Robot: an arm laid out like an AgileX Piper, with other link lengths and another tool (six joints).
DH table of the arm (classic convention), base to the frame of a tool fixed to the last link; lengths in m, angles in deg. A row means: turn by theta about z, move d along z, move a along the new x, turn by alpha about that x. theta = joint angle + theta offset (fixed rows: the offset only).
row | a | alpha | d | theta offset
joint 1 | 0 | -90 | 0.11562 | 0
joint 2 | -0.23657 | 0 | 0 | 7.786
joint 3 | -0.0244 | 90 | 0 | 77.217
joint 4 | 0 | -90 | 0.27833 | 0
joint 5 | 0 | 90 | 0 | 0
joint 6 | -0.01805 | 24.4 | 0.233 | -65.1
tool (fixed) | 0 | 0 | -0.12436 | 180
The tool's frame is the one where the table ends.
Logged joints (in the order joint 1, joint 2, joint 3, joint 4, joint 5, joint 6), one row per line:
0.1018, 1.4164, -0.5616, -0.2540, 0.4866, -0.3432
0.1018, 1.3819, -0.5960, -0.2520, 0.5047, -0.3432
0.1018, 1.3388, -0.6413, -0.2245, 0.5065, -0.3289
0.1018, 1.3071, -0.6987, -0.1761, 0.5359, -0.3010
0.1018, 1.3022, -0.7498, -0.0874, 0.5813, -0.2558
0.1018, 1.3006, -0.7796, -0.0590, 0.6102, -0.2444
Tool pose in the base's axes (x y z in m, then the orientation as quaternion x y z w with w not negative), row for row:
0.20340, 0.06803, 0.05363, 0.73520, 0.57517, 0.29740, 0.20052
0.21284, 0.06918, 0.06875, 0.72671, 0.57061, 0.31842, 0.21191
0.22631, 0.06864, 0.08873, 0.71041, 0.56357, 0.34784, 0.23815
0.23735, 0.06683, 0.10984, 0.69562, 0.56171, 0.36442, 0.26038
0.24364, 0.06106, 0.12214, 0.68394, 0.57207, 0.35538, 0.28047
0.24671, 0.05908, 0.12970, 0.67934, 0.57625, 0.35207, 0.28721
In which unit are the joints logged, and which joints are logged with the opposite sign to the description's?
The joints are logged in radians. Opposite sign: joint 4.
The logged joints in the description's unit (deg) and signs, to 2 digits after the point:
5.83, 81.15, -32.18, 14.55, 27.88, -19.66
5.83, 79.18, -34.15, 14.44, 28.92, -19.66
5.83, 76.71, -36.74, 12.86, 29.02, -18.84
5.83, 74.89, -40.03, 10.09, 30.70, -17.25
5.83, 74.61, -42.96, 5.01, 33.31, -14.66
5.83, 74.52, -44.67, 3.38, 34.96, -14.00

